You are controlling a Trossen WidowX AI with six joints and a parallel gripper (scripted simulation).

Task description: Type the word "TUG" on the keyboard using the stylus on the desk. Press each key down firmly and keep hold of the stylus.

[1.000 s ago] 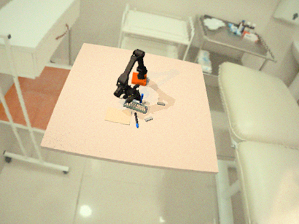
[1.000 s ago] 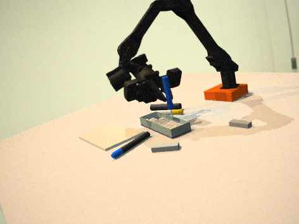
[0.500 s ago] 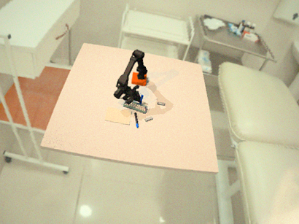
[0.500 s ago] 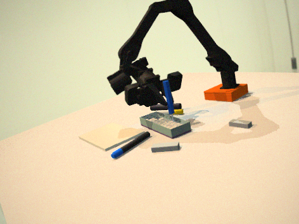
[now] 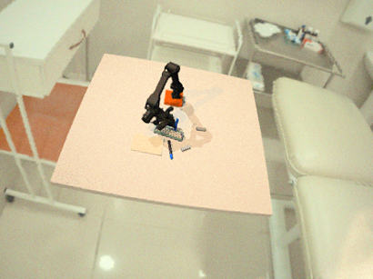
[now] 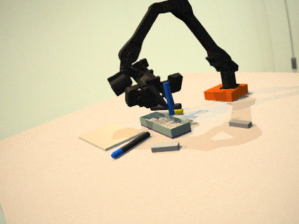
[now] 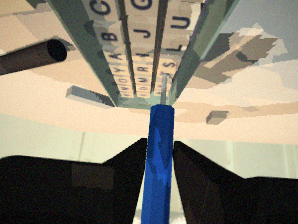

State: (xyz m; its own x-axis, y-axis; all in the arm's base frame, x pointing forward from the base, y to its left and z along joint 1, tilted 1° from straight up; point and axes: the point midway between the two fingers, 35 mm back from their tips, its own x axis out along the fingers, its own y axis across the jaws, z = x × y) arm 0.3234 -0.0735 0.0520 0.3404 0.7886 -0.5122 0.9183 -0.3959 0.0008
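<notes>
My gripper tip is now 110 mm past the yellow-tipped marker, 90 mm to the left of it and 60 mm above it. Also, from my gripper tip: cream notepad 180 mm to the right, 90 mm ahead, 60 mm below; then blue stylus 10 mm below.
</notes>
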